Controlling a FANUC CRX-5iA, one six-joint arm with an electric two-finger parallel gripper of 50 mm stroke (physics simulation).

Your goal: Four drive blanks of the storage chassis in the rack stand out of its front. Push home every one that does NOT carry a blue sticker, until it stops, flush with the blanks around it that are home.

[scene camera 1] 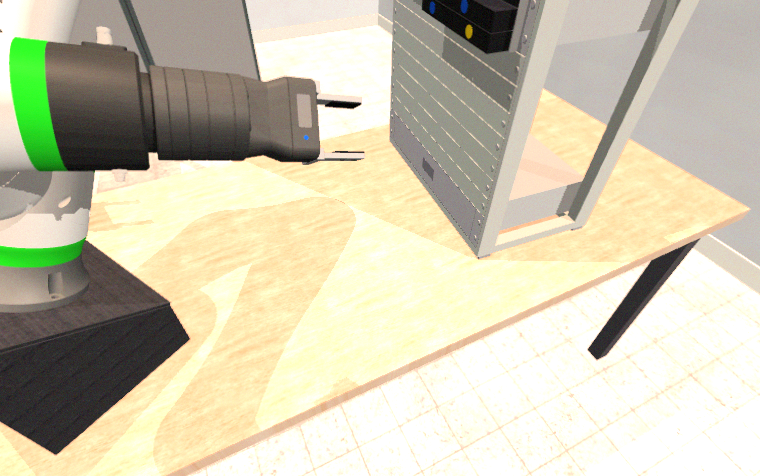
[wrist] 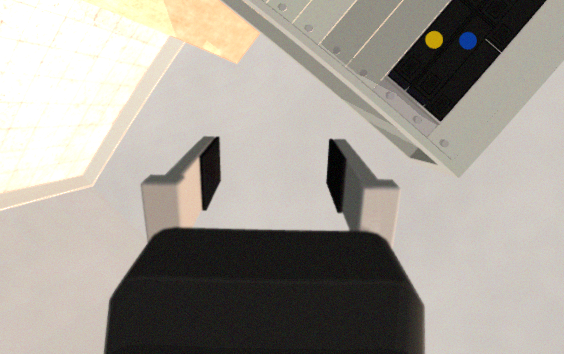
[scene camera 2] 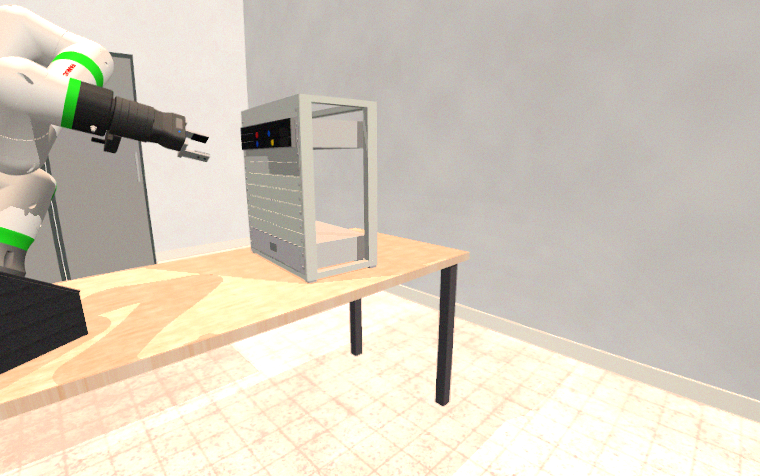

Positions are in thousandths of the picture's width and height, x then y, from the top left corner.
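Observation:
There's a grey rack (scene camera 1: 606, 249), and you'd find the rack (wrist: 855, 222) in the wrist view as well, with scene camera 2 showing it (scene camera 2: 373, 482) too. As for my gripper (scene camera 1: 473, 272), the wrist view has it (wrist: 485, 453), and so does scene camera 2, with the gripper (scene camera 2: 273, 312) in its picture.

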